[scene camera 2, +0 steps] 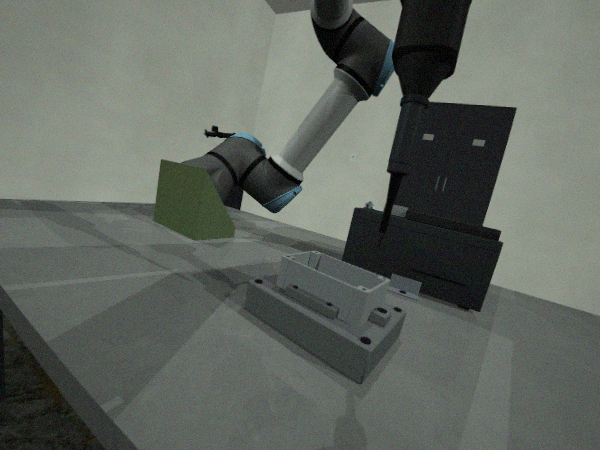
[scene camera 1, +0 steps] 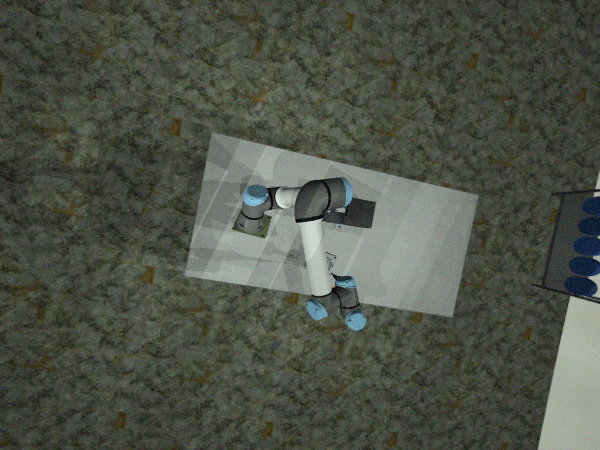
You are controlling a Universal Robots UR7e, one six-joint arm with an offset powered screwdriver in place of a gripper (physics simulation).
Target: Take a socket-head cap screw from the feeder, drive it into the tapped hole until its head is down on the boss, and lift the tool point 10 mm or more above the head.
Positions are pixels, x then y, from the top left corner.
A dark feeder [scene camera 2: 401,250] is 57 cm from the lens.
